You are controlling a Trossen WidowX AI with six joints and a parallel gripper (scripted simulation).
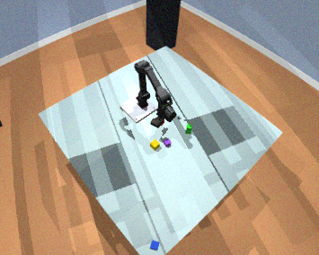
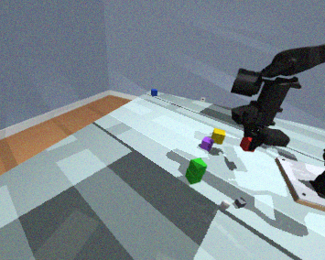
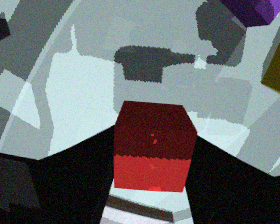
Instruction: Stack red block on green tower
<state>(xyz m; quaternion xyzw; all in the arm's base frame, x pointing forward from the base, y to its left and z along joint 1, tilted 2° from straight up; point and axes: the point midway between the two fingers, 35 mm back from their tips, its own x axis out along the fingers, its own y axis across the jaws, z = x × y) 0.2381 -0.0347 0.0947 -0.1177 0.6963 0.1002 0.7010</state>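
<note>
Right now the small white cube is 190 mm to the left of my gripper tip, 70 mm below it and 50 mm ahead of it. From my gripper tip the other things lie so: purple block (120 mm ahead, 60 mm below, 40 mm to the right); then yellow block (120 mm to the right, 80 mm ahead, 50 mm below); then red block (10 mm above).
</note>
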